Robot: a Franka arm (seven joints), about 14 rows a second.
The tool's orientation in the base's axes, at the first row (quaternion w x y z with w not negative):
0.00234, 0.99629, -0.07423, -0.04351
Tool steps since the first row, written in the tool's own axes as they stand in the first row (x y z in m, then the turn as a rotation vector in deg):
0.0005, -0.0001, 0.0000, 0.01, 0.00, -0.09
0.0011, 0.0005, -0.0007, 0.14, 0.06, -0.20
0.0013, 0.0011, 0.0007, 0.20, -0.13, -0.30
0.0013, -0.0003, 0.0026, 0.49, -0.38, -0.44
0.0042, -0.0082, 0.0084, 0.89, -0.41, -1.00
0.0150, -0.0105, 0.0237, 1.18, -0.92, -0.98
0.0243, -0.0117, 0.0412, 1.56, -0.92, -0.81
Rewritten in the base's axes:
0.0005, 0.0000, 0.0000, 0.02, 0.00, 0.09
0.0011, -0.0007, 0.0006, 0.15, -0.08, 0.19
0.0011, -0.0013, -0.0008, 0.24, 0.10, 0.28
0.0011, 0.0001, -0.0027, 0.58, 0.30, 0.39
0.0046, 0.0075, -0.0088, 1.02, 0.27, 0.91
0.0143, 0.0082, -0.0250, 1.38, 0.73, 0.86
0.0221, 0.0080, -0.0433, 1.74, 0.68, 0.66

